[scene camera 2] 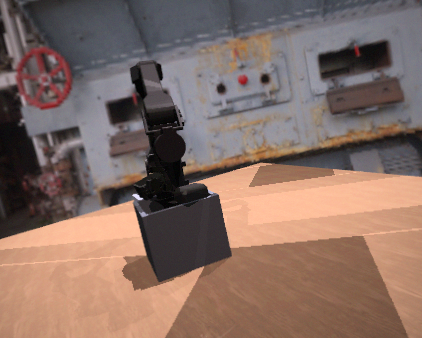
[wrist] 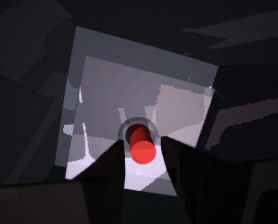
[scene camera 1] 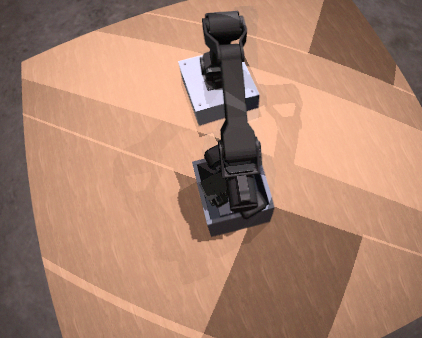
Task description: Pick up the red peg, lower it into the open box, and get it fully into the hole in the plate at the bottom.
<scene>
grey box: scene camera 2; wrist 225, 52; scene camera 1
red peg: wrist 142, 149; not seen in scene camera 2 (hidden by the grey box)
same spot on grey box: (scene camera 2: 181, 238) = (scene camera 1: 235, 224)
</scene>
